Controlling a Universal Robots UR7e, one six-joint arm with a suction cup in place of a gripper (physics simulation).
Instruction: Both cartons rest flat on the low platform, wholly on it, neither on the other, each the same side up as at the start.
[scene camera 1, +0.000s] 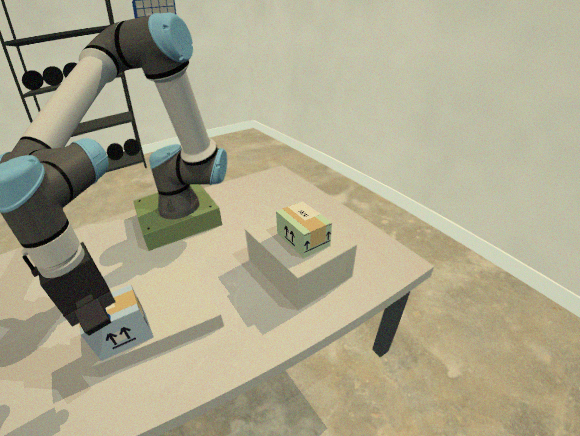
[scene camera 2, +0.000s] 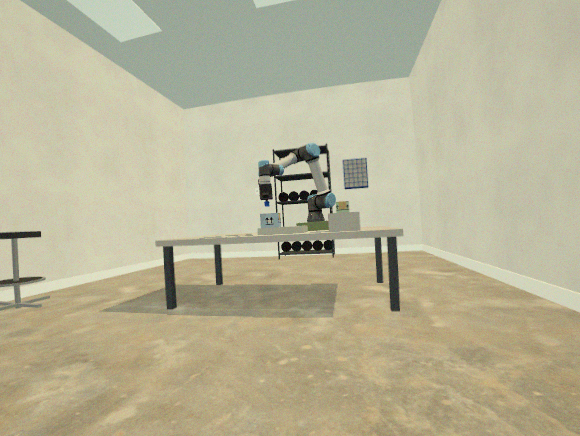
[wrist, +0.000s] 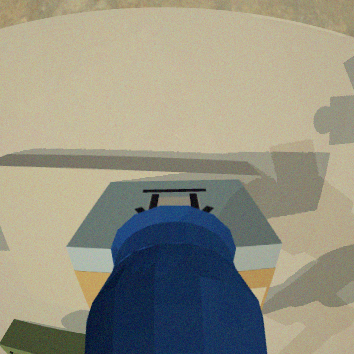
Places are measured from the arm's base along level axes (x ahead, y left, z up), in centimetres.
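Pixels of known places: hand, tool point: (scene camera 2: 267, 206) (wrist: 173, 259); arm's base, link origin: (scene camera 1: 179, 207) (scene camera 2: 315, 221).
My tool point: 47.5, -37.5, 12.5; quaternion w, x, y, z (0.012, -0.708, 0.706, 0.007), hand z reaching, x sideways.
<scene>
Ahead of a thing's pixels: the offset from my tool point to its top centre, as dx, dy, dz. Level surfaces: height alone.
A green carton @[+2.0, +51.5, -0.1] (scene camera 1: 303, 229) (scene camera 2: 343, 206) with brown tape and up-arrows stands upright on the low grey platform @[+0.3, +51.7, -7.7] (scene camera 1: 318, 272) (scene camera 2: 344, 221), near its back corner. A light blue carton @[-8.0, +1.4, -4.7] (scene camera 1: 121, 335) (scene camera 2: 270, 220) (wrist: 102, 218) with brown tape and up-arrows stands on the table @[dz -19.7] (scene camera 1: 375, 259) at the front left, off the platform. My blue suction cup (scene camera 2: 267, 203) (wrist: 173, 228) hangs straight above the blue carton with a clear gap and holds nothing. In scene camera 1 the dark wrist tool hides part of the carton's top.
A low grey bar @[-12.9, +10.2, -14.9] (scene camera 1: 180, 330) (wrist: 123, 163) lies on the table just in front of the blue carton. The arm's green base block (scene camera 1: 177, 221) stands at the back left. A black shelf rack (scene camera 2: 327, 173) stands behind the table.
</scene>
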